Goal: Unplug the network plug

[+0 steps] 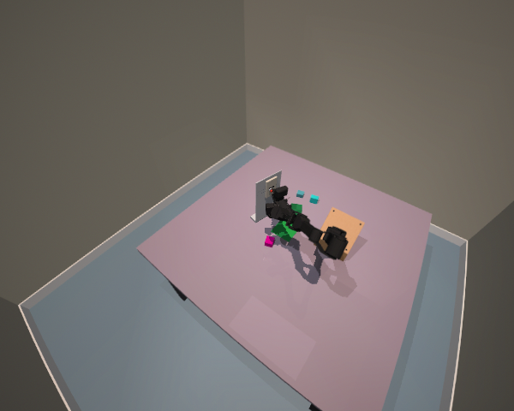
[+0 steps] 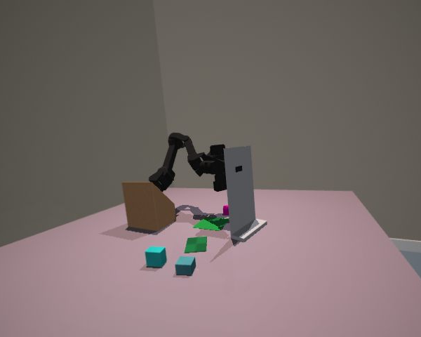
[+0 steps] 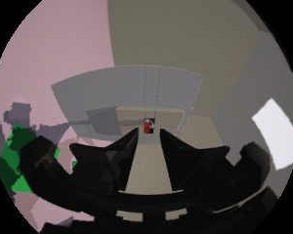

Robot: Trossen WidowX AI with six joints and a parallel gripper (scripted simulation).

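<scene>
The network plug lies 2 cm ahead of my gripper tip and 1 cm to the right of it. Round my gripper tip: grey upright panel (9 cm below, 4 cm ahead, 2 cm to the right); then bright green square (23 cm below, 11 cm behind, 2 cm to the left).
</scene>
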